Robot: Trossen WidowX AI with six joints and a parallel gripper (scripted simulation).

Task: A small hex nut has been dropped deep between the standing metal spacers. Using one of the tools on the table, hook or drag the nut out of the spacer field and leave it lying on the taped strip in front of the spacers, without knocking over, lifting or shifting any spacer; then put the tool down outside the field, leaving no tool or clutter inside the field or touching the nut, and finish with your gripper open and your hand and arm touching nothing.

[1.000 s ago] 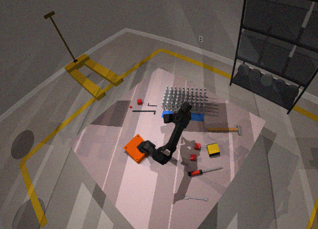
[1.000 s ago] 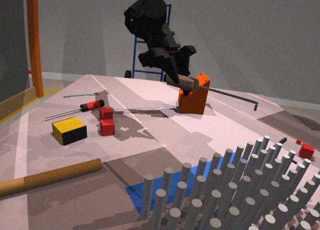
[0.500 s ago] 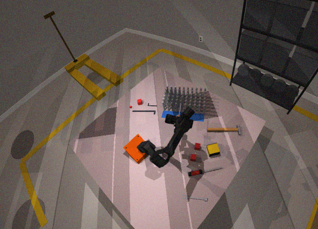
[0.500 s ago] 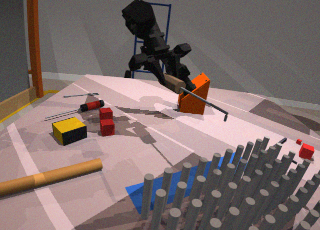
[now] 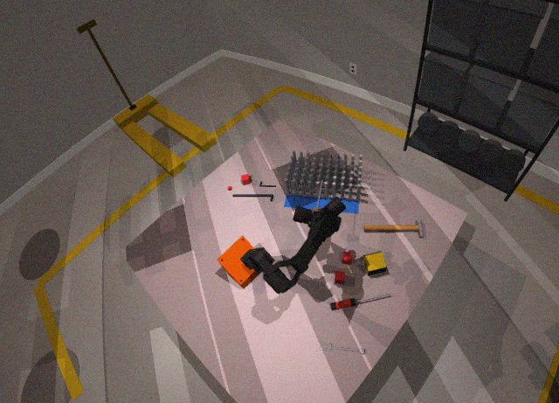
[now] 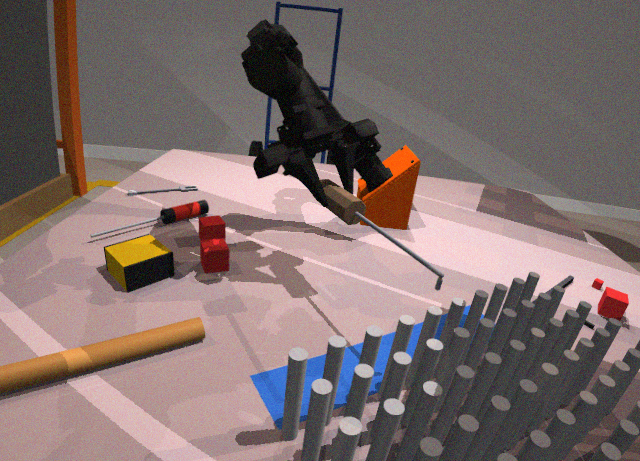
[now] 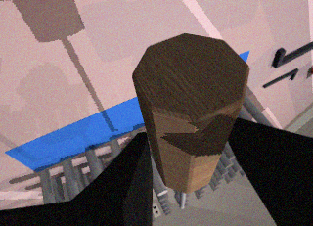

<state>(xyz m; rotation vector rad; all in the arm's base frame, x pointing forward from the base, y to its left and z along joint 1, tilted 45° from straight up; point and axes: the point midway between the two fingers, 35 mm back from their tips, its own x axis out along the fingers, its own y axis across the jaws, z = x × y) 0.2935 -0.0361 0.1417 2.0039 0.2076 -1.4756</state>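
Right now the blue taped strip is 150 mm ahead of my gripper tip, 90 mm to the left of it and 140 mm below it. Round my gripper tip: grey wrench (330 mm behind, 410 mm to the right, 140 mm below); then yellow-black box (30 mm ahead, 300 mm to the right, 120 mm below); then wooden-handled pick (90 mm ahead, 50 mm to the left, 10 mm below).
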